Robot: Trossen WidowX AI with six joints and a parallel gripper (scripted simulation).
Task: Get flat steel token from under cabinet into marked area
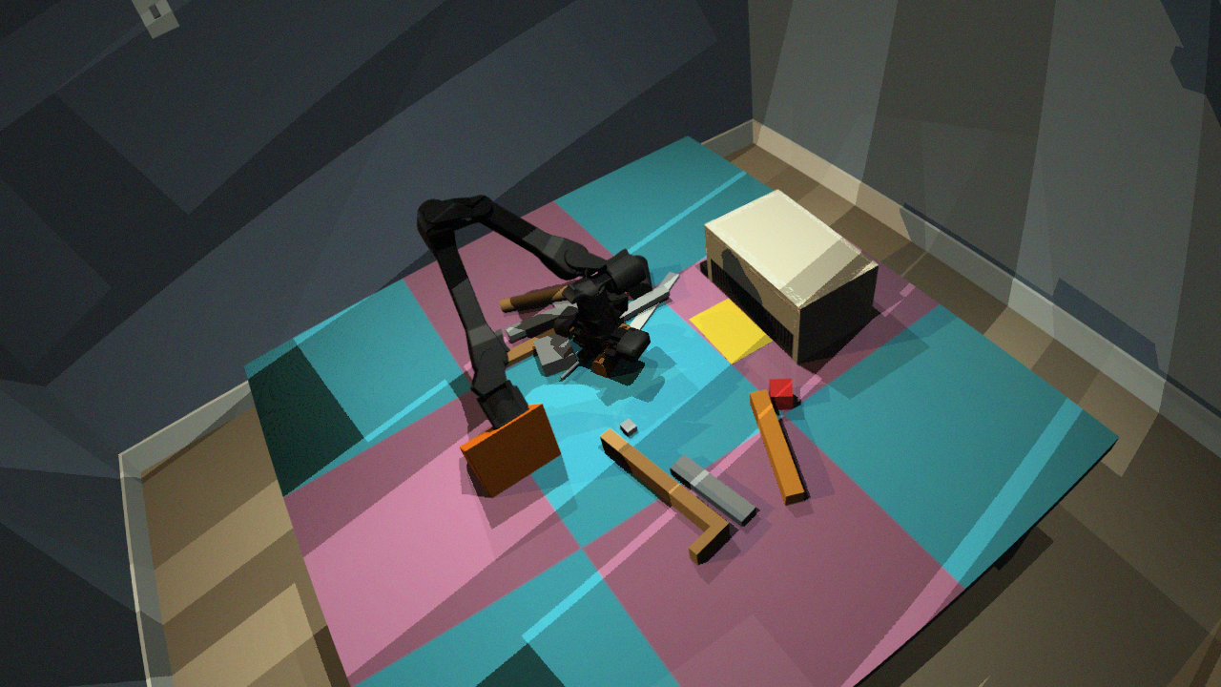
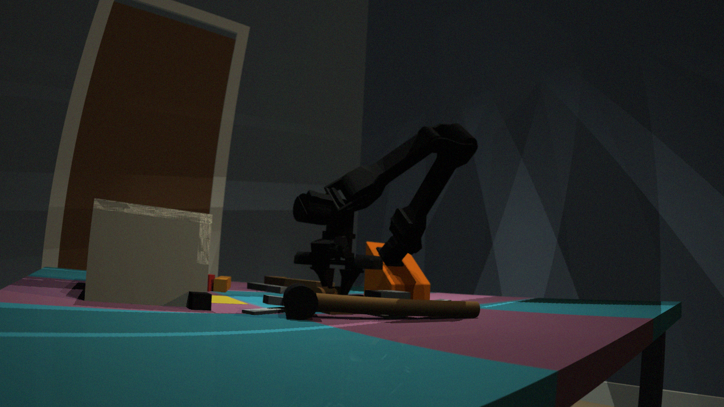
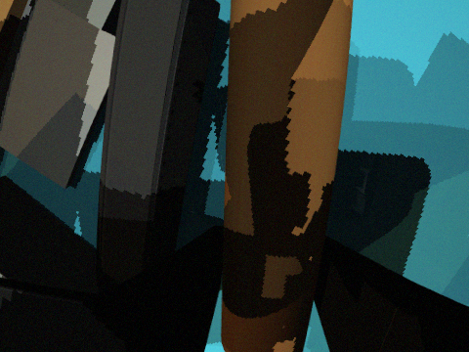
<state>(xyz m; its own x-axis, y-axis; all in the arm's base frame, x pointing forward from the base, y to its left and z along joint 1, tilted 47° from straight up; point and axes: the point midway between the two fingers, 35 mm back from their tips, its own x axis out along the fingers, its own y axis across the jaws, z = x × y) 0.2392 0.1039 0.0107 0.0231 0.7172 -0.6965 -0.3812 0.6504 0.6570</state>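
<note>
My gripper tip is 4 cm to the right of the screwdriver and 3 cm past it. From my gripper tip the other things lie so: long wooden stick 14 cm to the left, 4 cm behind; then small grey cube 15 cm to the right, 6 cm behind; then grey block 8 cm to the left, 7 cm behind, 1 cm above.
</note>
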